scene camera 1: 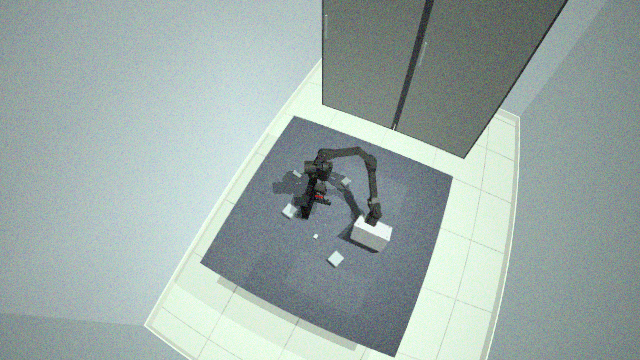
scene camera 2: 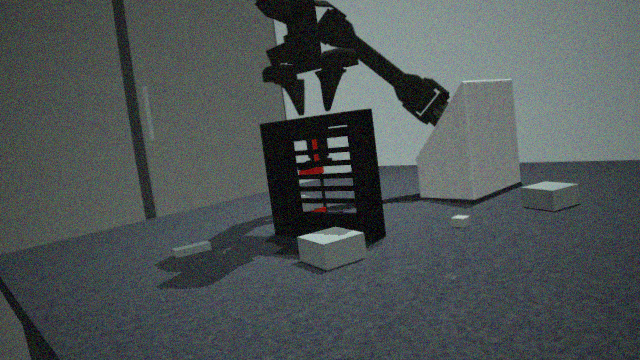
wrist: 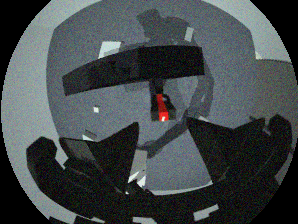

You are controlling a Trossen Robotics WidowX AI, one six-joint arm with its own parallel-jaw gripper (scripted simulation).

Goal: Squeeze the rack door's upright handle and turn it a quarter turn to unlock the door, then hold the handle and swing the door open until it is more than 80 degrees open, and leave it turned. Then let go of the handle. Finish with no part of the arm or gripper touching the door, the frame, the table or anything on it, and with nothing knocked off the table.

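Observation:
The gripper [scene camera 2: 314, 113], which the wrist view [wrist: 163, 123] shows too, is open and it's holding nothing. There's also a box [scene camera 2: 552, 196] in the scene.

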